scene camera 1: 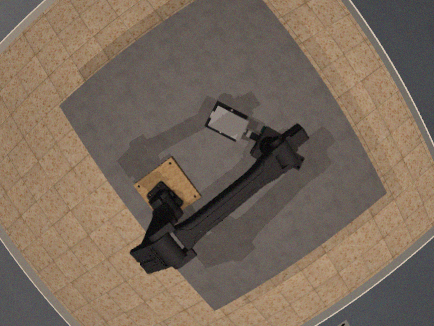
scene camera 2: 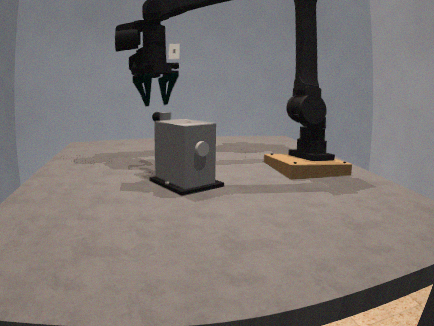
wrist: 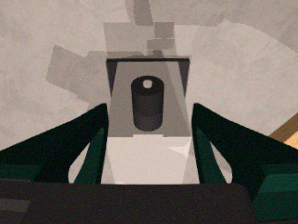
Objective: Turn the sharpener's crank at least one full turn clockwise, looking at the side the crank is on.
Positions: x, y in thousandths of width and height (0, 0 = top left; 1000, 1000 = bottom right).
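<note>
You can see the gripper at (scene camera 2: 361, 324), and the gripper is there in the wrist view too, at (wrist: 505, 502). There's also a sharpener (scene camera 2: 427, 462), and scene camera 1 has the sharpener (scene camera 1: 520, 370) as well, same as the wrist view, where the sharpener sits at (wrist: 441, 734).
</note>
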